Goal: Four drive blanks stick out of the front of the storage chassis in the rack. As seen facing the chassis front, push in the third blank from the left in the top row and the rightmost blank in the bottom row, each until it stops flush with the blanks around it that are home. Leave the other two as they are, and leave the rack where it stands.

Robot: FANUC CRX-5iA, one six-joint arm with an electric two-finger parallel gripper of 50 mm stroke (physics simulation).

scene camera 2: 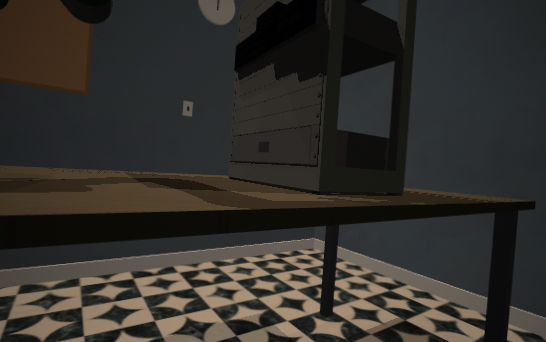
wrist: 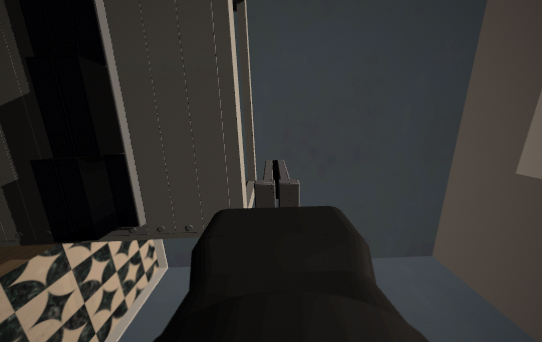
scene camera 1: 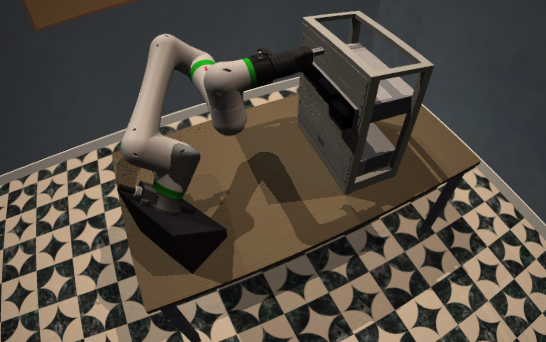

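Pixels of known places: gripper, fingertip midpoint: (wrist: 275,172) (scene camera 1: 322,50); arm's base, link origin: (scene camera 1: 161,205).
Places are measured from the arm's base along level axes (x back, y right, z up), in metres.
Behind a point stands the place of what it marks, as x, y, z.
Observation:
The grey rack (scene camera 1: 400,71) @[-0.883, -0.014, 0.421] (scene camera 2: 334,100) @[-0.784, 0.000, 0.012] (wrist: 238,115) @[-0.752, -0.187, 0.422] stands upright on the table. The black storage chassis (scene camera 1: 325,90) @[-0.684, -0.173, 0.257] (scene camera 2: 250,50) @[-0.698, -0.342, 0.214] is in its front, in deep shadow. In the wrist view, one dark block of blanks (wrist: 55,107) @[-0.682, -0.189, 0.228] stands out from the front, and another block (wrist: 57,200) @[-0.695, -0.080, 0.200] stands out at the chassis's right end. Single blanks and rows are hard to separate, and how far each stands out cannot be read. My gripper (scene camera 1: 321,50) @[-0.629, -0.110, 0.471] (wrist: 275,172) @[-0.629, -0.110, 0.471] is shut and empty, high at the rack's upper front, above the chassis. Its fingertips show beyond the top bar in the wrist view; contact cannot be judged.
Grey panels (wrist: 170,100) @[-0.730, -0.206, 0.333] fill the rack front above the chassis, with a pale edge (wrist: 119,100) @[-0.724, -0.207, 0.268] beside the blanks. More panels (scene camera 2: 280,115) @[-0.735, -0.169, -0.006] lie below. The arm's black base (scene camera 1: 175,235) @[-0.057, 0.201, 0.091] stands at the far end of the wooden table (scene camera 1: 265,220) @[-0.387, 0.035, -0.196] (scene camera 2: 100,200) @[-0.363, 0.146, -0.196]. Walls stand behind.

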